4 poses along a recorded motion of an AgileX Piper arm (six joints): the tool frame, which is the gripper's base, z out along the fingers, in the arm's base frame.
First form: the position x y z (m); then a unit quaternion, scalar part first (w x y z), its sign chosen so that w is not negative.
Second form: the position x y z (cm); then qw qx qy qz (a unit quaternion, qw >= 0). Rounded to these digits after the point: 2 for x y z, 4 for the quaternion.
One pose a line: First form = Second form
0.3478 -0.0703 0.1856 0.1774 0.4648 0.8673 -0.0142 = 34.78 -7.03 18.56 0.1774 0.4648 0.8673 -0.0142
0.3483 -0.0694 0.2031 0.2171 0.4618 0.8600 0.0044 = 34.83 -6.94 20.31 0.2171 0.4618 0.8600 0.0044
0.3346 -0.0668 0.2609 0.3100 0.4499 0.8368 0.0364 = 33.46 -6.68 26.09 0.3100 0.4499 0.8368 0.0364
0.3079 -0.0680 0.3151 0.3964 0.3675 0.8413 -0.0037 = 30.79 -6.80 31.51 0.3964 0.3675 0.8413 -0.0037
